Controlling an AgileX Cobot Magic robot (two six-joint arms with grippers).
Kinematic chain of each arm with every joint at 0, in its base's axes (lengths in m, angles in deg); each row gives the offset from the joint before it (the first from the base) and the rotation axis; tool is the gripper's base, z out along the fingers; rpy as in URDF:
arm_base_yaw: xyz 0 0 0.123 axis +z
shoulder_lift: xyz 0 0 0 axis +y
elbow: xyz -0.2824 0 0.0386 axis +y
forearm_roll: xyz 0.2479 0 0.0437 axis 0.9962 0 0.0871
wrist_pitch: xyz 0 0 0 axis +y
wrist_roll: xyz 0.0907 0 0.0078 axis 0.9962 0 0.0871
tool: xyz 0 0 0 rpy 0 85 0
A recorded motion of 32 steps. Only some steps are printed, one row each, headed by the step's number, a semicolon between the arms.
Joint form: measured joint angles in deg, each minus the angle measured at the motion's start. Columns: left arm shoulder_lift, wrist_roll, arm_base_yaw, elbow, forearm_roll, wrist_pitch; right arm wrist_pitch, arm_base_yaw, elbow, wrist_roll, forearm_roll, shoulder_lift.
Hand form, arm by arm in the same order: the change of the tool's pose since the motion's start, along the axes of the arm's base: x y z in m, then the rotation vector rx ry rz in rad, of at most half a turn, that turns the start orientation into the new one. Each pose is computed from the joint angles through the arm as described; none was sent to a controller.
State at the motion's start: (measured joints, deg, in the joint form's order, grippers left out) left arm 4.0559 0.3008 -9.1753 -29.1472 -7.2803 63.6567; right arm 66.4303 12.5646 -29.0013 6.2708 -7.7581 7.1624
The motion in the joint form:
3: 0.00 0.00 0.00 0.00 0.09 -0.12; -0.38 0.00 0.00 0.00 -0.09 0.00
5: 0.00 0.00 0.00 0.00 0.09 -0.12; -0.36 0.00 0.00 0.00 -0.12 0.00
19: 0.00 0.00 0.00 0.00 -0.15 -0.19; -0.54 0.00 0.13 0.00 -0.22 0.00
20: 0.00 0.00 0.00 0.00 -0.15 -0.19; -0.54 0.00 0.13 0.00 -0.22 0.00
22: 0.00 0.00 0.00 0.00 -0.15 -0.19; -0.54 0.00 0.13 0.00 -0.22 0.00
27: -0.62 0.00 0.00 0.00 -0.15 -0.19; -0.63 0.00 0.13 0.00 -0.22 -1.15
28: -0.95 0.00 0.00 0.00 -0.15 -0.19; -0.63 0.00 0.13 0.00 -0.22 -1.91
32: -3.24 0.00 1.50 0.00 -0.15 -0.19; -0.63 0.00 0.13 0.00 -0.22 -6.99
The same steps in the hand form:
3: 0.0001 0.0001 0.0001 0.0009 -0.0022 0.0010; 0.0004 0.0000 0.0005 -0.0003 -0.0068 0.0001
5: 0.0001 0.0001 0.0001 0.0009 -0.0022 0.0010; 0.0004 -0.0001 0.0005 -0.0008 -0.0066 -0.0002
19: 0.0001 -0.0002 0.0003 -0.0030 -0.0029 -0.0009; 0.0007 -0.0001 0.0001 -0.0024 -0.0078 -0.0006
20: 0.0001 -0.0002 0.0003 -0.0030 -0.0029 -0.0009; 0.0007 -0.0001 0.0001 -0.0024 -0.0078 -0.0006
22: 0.0001 -0.0002 0.0003 -0.0030 -0.0029 -0.0009; 0.0007 -0.0001 0.0001 -0.0024 -0.0078 -0.0006
27: -0.0015 0.0000 0.0003 -0.0047 -0.0135 -0.0010; -0.0021 -0.0007 0.0003 0.0022 -0.0289 -0.0004
28: -0.0024 0.0002 0.0003 -0.0056 -0.0192 -0.0010; -0.0040 -0.0012 0.0004 0.0051 -0.0418 -0.0005
32: -0.0082 0.0010 0.0002 -0.0112 -0.0588 0.0252; -0.0169 -0.0040 0.0001 0.0244 -0.1284 -0.0006

